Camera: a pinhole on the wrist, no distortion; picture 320 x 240 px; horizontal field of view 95.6 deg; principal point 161.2 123.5 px. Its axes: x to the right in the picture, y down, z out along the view. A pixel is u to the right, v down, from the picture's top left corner.
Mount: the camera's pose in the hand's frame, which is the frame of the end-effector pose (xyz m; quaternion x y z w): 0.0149 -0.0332 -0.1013 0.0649 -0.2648 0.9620 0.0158
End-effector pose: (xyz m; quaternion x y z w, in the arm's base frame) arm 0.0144 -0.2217 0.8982 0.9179 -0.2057 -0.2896 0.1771
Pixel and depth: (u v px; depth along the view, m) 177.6 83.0 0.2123
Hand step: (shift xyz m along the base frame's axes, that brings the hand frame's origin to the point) -0.0284 0.0449 -0.1362
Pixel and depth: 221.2 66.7 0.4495
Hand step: -0.2870 0.0653 -0.3059
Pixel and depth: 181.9 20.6 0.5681
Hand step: -0.3472 -0.1548 -0.4624
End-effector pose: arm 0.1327 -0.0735 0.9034 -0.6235 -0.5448 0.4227 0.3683
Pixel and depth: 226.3 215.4 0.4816
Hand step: -0.3773 -0.0884 0.4518
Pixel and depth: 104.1 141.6 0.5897
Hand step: -0.4398 0.3592 0.2030
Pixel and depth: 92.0 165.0 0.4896
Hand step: -0.3320 0.3457 0.2545
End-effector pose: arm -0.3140 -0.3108 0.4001 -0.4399 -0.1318 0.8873 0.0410
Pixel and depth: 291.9 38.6 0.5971
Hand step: -0.2613 -0.1712 0.7182
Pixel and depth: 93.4 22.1 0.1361
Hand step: -0.1049 0.0281 -0.0399
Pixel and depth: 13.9 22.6 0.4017
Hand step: -0.5546 0.0235 -0.1838
